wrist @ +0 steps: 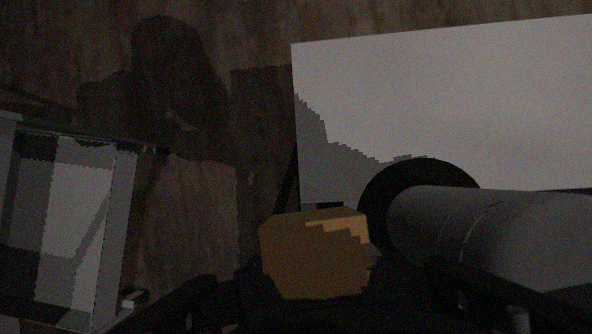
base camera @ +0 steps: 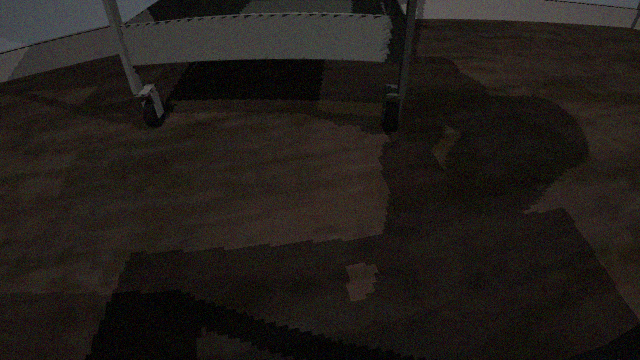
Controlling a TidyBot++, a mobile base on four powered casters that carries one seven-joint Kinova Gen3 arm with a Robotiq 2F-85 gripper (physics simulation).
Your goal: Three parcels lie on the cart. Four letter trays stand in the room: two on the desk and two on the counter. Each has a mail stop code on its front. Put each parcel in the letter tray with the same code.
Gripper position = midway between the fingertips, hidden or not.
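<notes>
There is a cart (base camera: pixel 144 39), and I see it in the wrist view too (wrist: pixel 73 193). My own gripper is visible as well (wrist: pixel 315 258).
</notes>
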